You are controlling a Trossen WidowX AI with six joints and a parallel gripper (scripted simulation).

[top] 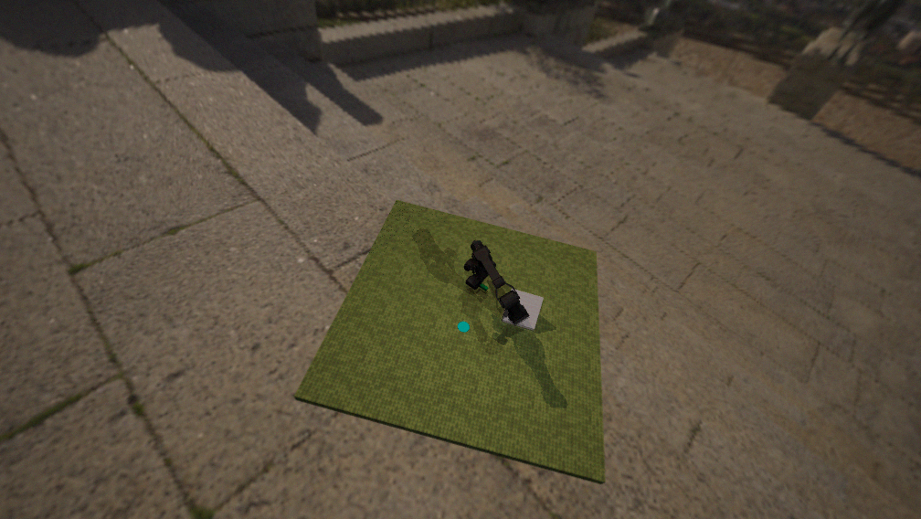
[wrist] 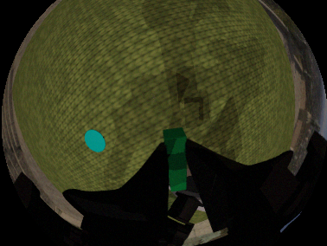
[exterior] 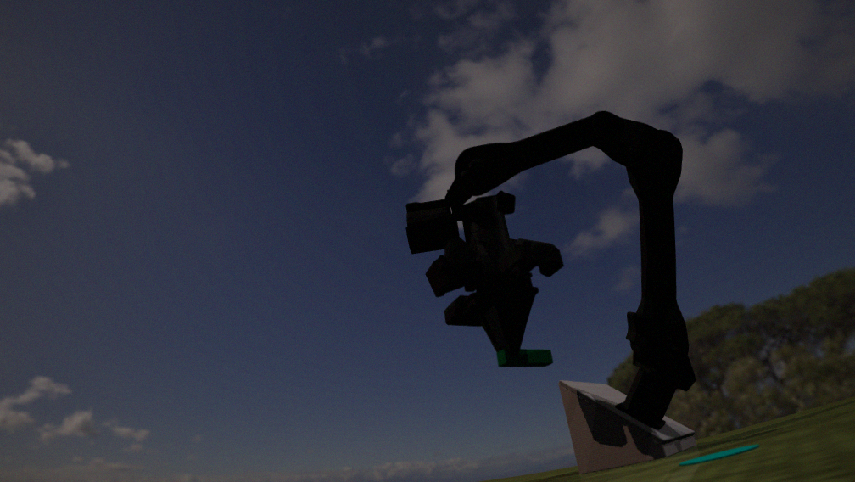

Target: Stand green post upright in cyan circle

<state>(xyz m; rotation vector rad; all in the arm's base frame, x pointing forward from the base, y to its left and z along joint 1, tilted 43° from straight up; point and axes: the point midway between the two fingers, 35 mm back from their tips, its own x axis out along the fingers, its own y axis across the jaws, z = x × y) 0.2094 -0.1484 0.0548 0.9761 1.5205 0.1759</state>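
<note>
My gripper tip is 3 cm short of the cyan circle, 18 cm to the right of it and 14 cm above it. From my gripper tip the other things lie so: green post (2 cm behind, 1 cm to the left).
</note>
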